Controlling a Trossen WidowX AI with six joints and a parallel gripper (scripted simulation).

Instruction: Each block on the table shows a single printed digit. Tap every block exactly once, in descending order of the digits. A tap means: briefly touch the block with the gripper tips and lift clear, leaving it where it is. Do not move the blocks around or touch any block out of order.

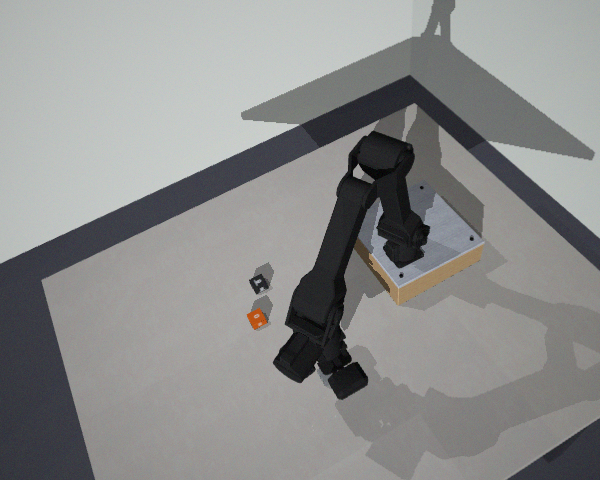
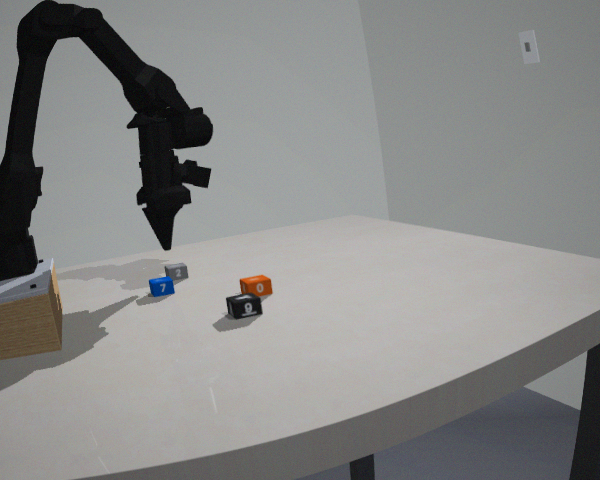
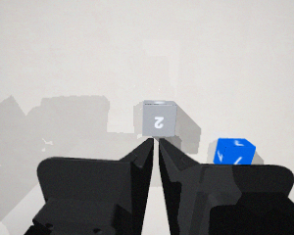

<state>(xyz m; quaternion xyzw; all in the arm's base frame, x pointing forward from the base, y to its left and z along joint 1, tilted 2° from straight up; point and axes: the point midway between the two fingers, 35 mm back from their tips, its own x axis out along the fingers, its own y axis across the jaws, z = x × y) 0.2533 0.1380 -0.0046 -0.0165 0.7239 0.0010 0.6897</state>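
Now: the grey block marked 2 10 mm ahead of my gripper tip and 40 mm below it. From my gripper tip the other things lie so: blue block marked 7: 30 mm behind, 90 mm to the right, 40 mm below; then black block marked 9: 40 mm ahead, 270 mm to the right, 40 mm below; then orange block marked 0: 80 mm ahead, 190 mm to the right, 40 mm below.
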